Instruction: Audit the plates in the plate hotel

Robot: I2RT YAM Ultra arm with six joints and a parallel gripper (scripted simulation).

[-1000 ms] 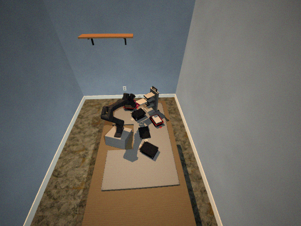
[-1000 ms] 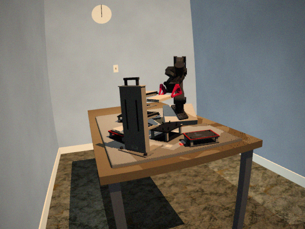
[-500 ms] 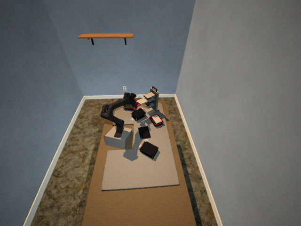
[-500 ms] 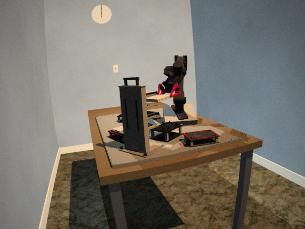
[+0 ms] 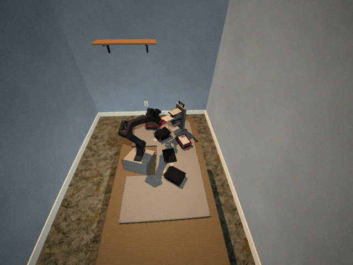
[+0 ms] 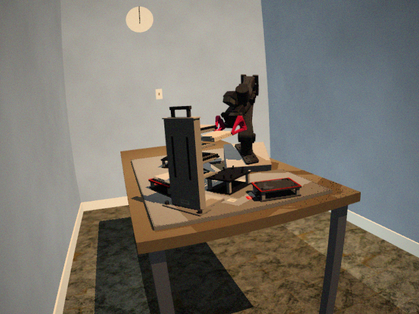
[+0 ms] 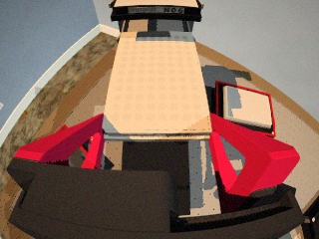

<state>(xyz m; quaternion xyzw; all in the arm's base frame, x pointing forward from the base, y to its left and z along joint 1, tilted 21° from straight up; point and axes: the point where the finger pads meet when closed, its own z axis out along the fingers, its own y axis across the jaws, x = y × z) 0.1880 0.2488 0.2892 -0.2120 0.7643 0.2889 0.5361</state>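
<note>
The tan well plate is 4 cm to the left of my hand, 4 cm ahead of it and 1 cm below it. Round my hand: dark plate 12 cm ahead, 10 cm to the left, 7 cm below; then grey back panel 18 cm ahead, 15 cm to the left, 8 cm below; then H1 tag 24 cm below, 14 cm to the left, 2 cm ahead.
</note>
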